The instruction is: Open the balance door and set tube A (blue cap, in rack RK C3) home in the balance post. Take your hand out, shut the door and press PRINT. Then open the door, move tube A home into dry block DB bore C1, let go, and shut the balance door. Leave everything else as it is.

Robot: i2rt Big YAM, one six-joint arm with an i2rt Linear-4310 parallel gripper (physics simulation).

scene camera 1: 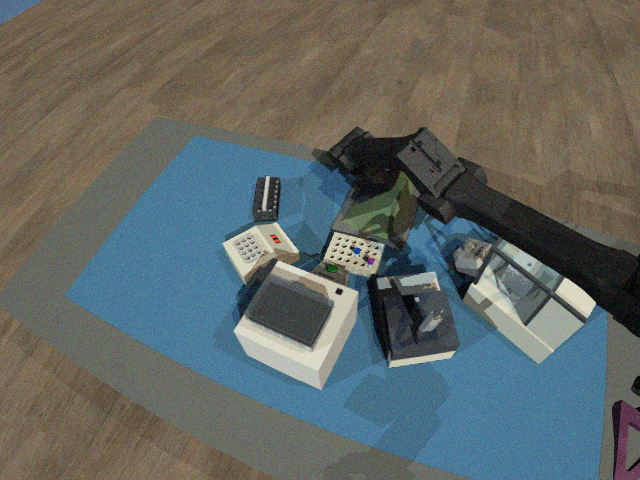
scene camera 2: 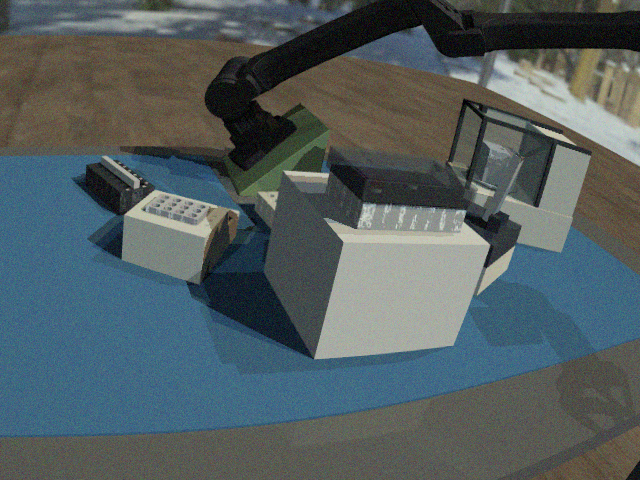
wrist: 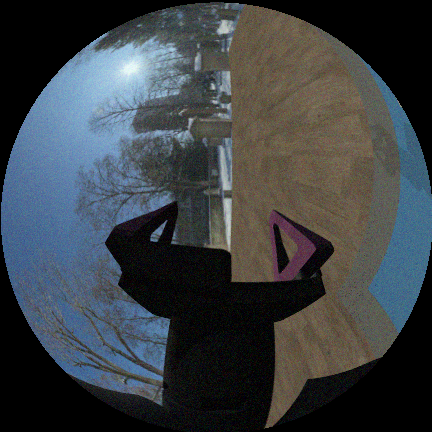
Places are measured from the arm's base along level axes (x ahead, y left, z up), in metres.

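Pixels of known places: gripper, fingertip midpoint: [wrist: 224, 209]; arm's base, link origin: [scene camera 1: 379, 187] [scene camera 2: 263, 144].
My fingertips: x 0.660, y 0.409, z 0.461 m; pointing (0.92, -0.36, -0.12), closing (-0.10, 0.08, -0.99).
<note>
Ahead of a thing's pixels: the offset from my fingertips to its top centre. "spot": to the spot under its first point.
Tube A's blue cap {0.448 m back, 0.398 m right, 0.461 m down} [scene camera 1: 357, 251] shows in the cream rack {0.457 m back, 0.408 m right, 0.485 m down} [scene camera 1: 337, 240], near a purple cap {0.431 m back, 0.359 m right, 0.461 m down} [scene camera 1: 370, 261]. The balance {spot: 0.349 m back, 0.053 m left, 0.440 m down} [scene camera 1: 537, 338] [scene camera 2: 542, 229] with its dark-framed glass chamber stands at the right; its door's exact position is hard to tell. The dry block {0.378 m back, 0.620 m right, 0.445 m down} [scene camera 1: 238, 263] [scene camera 2: 160, 248], cream with a grid of bores and a red display, stands left of the rack. My gripper [wrist: 224, 209] is open and empty, held well away from the rack. One pink finger shows at the right edge in scene camera 1. The balance post and PRINT button are not clear.
A large white box-shaped device {0.259 m back, 0.438 m right, 0.325 m down} [scene camera 1: 323, 356] [scene camera 2: 398, 294] with a dark lid stands in front of the rack. A dark-topped device {spot: 0.288 m back, 0.163 m right, 0.435 m down} [scene camera 1: 439, 335] stands between it and the balance. A black strip holder {0.549 m back, 0.692 m right, 0.467 m down} [scene camera 1: 267, 198] [scene camera 2: 103, 186] lies at back left. The arm [scene camera 1: 542, 222] passes behind the balance.
</note>
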